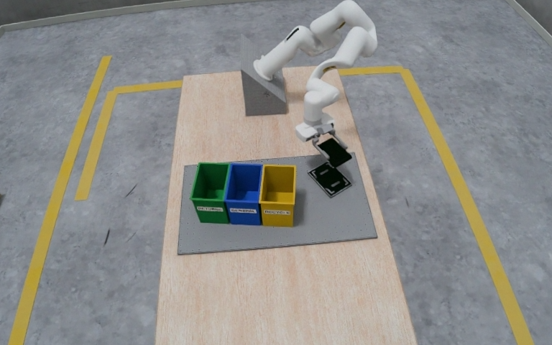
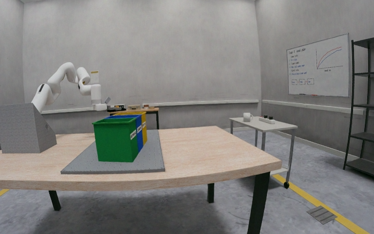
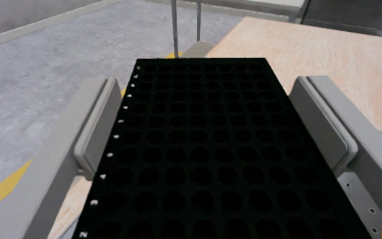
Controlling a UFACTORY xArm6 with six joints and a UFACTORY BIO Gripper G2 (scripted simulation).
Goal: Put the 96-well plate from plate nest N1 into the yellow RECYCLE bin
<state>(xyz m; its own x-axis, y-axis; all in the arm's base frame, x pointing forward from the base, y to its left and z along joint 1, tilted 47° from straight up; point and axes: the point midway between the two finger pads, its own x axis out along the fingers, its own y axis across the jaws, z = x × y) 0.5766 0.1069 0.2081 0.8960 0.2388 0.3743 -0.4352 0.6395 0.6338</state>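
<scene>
My hand is 24 cm to the left of the yellow recycle bin, 12 cm short of it and 11 cm above it. Round my hand: blue bin: 37 cm to the right, 11 cm below, 9 cm ahead; then black 96-well plate: 1 cm below; then black plate nest N1: 19 cm below.
</scene>
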